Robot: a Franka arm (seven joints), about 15 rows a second.
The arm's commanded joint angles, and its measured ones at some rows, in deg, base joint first. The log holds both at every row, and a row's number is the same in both.
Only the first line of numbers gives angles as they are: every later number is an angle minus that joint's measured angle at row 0.
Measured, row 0: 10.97 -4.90 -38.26 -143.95 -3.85 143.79 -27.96
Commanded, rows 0 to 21: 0.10 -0.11 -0.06 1.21 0.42 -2.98 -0.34; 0.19 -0.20 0.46 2.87 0.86 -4.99 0.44; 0.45 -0.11 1.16 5.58 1.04 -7.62 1.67; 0.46 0.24 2.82 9.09 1.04 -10.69 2.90; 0.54 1.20 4.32 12.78 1.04 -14.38 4.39; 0.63 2.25 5.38 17.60 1.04 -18.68 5.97; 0.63 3.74 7.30 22.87 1.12 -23.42 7.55; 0.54 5.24 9.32 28.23 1.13 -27.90 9.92; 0.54 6.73 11.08 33.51 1.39 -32.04 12.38; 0.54 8.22 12.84 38.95 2.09 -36.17 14.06; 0.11 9.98 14.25 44.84 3.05 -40.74 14.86; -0.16 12.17 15.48 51.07 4.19 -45.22 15.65; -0.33 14.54 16.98 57.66 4.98 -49.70 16.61; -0.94 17.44 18.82 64.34 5.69 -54.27 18.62; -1.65 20.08 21.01 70.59 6.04 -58.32 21.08; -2.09 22.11 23.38 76.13 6.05 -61.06 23.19; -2.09 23.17 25.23 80.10 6.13 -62.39 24.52; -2.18 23.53 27.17 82.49 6.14 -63.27 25.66; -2.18 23.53 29.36 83.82 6.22 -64.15 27.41; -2.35 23.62 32.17 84.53 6.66 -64.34 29.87; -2.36 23.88 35.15 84.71 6.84 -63.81 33.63; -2.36 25.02 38.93 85.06 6.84 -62.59 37.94
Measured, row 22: -1.24 21.96 33.21 80.52 5.59 -61.85 31.19
